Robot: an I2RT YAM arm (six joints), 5 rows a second.
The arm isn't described. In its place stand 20 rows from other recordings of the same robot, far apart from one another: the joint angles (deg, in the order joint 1, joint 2, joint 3, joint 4, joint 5, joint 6), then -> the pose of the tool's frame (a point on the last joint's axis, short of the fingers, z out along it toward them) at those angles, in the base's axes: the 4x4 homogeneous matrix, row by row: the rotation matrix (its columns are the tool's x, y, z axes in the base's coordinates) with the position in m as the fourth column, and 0 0 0 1 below.
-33.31, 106.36, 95.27, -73.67, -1.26, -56.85 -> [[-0.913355, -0.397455, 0.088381, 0.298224], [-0.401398, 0.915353, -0.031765, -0.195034], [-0.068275, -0.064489, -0.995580, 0.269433], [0, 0, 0, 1]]
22.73, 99.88, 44.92, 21.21, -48.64, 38.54 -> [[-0.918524, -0.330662, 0.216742, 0.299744], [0.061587, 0.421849, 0.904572, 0.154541], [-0.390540, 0.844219, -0.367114, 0.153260], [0, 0, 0, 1]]
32.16, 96.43, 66.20, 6.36, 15.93, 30.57 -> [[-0.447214, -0.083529, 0.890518, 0.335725], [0.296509, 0.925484, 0.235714, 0.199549], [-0.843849, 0.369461, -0.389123, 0.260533], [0, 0, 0, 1]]
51.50, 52.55, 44.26, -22.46, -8.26, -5.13 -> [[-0.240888, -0.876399, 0.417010, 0.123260], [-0.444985, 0.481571, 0.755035, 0.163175], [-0.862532, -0.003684, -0.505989, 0.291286], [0, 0, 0, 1]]
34.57, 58.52, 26.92, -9.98, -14.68, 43.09 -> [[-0.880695, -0.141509, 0.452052, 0.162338], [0.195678, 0.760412, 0.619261, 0.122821], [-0.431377, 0.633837, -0.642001, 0.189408], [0, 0, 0, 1]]
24.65, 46.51, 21.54, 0.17, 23.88, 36.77 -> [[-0.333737, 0.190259, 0.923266, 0.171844], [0.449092, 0.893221, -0.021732, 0.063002], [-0.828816, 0.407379, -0.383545, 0.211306], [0, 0, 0, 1]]
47.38, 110.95, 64.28, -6.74, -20.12, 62.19 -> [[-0.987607, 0.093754, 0.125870, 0.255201], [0.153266, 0.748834, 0.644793, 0.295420], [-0.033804, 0.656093, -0.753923, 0.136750], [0, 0, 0, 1]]
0.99, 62.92, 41.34, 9.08, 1.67, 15.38 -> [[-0.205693, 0.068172, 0.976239, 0.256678], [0.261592, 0.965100, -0.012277, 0.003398], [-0.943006, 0.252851, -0.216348, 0.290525], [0, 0, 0, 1]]
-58.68, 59.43, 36.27, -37.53, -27.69, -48.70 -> [[-0.778612, 0.080681, 0.622298, 0.110944], [-0.000144, 0.991677, -0.128751, -0.150503], [-0.627506, -0.100337, -0.772120, 0.207600], [0, 0, 0, 1]]
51.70, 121.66, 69.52, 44.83, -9.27, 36.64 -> [[-0.584601, -0.653879, 0.480296, 0.283418], [0.210091, 0.449794, 0.868071, 0.368123], [-0.783647, 0.608381, -0.125576, 0.167720], [0, 0, 0, 1]]
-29.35, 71.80, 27.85, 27.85, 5.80, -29.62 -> [[-0.492971, 0.378014, 0.783636, 0.225471], [-0.286917, 0.779668, -0.556594, -0.130915], [-0.821376, -0.499223, -0.275895, 0.207111], [0, 0, 0, 1]]
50.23, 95.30, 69.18, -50.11, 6.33, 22.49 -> [[-0.859867, -0.452652, 0.236082, 0.205686], [-0.438825, 0.891652, 0.111304, 0.241000], [-0.260885, -0.007892, -0.965338, 0.216145], [0, 0, 0, 1]]
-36.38, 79.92, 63.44, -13.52, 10.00, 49.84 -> [[0.279333, 0.762449, 0.583648, 0.254124], [0.729043, 0.227163, -0.645673, -0.194898], [-0.624876, 0.605862, -0.492404, 0.306931], [0, 0, 0, 1]]
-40.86, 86.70, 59.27, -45.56, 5.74, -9.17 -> [[-0.821244, 0.549203, 0.154710, 0.210881], [0.500724, 0.823702, -0.266065, -0.187121], [-0.273558, -0.141037, -0.951459, 0.212821], [0, 0, 0, 1]]
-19.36, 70.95, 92.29, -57.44, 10.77, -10.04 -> [[-0.628976, 0.364034, 0.686927, 0.213136], [0.039474, 0.897408, -0.439433, -0.081941], [-0.776422, -0.249277, -0.578818, 0.443879], [0, 0, 0, 1]]
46.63, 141.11, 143.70, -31.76, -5.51, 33.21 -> [[-0.707879, -0.470244, 0.527047, 0.384185], [0.044557, 0.714957, 0.697747, 0.411669], [-0.704927, 0.517404, -0.485150, 0.296918], [0, 0, 0, 1]]
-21.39, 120.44, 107.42, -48.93, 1.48, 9.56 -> [[-0.747906, 0.507157, 0.428285, 0.425655], [0.471257, 0.860057, -0.195496, -0.167714], [-0.467497, 0.055620, -0.882243, 0.247657], [0, 0, 0, 1]]
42.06, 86.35, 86.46, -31.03, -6.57, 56.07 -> [[-0.825597, -0.095615, 0.556100, 0.251113], [0.365276, 0.660603, 0.655879, 0.232066], [-0.430073, 0.744622, -0.510466, 0.381239], [0, 0, 0, 1]]
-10.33, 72.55, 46.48, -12.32, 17.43, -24.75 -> [[-0.723151, 0.109349, 0.681979, 0.265578], [-0.274207, 0.860789, -0.428781, -0.059246], [-0.633926, -0.497077, -0.592496, 0.244530], [0, 0, 0, 1]]
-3.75, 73.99, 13.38, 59.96, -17.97, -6.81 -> [[0.017885, -0.245235, 0.969299, 0.227786], [-0.114207, 0.962607, 0.245650, -0.003923], [-0.993296, -0.115094, -0.010791, 0.182015], [0, 0, 0, 1]]
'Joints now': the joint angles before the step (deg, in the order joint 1, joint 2, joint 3, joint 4, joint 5, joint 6). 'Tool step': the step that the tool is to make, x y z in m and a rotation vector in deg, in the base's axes. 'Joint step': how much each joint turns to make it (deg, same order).
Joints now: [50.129, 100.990, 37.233, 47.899, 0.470, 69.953]
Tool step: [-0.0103, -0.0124, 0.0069, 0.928, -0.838, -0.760]
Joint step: [0.084, -4.108, -3.526, 0.665, 0.827, 0.174]
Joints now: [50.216, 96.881, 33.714, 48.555, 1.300, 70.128]
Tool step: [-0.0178, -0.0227, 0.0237, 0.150, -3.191, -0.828]
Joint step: [-0.001, -10.638, -4.636, -3.772, 1.354, -2.099]
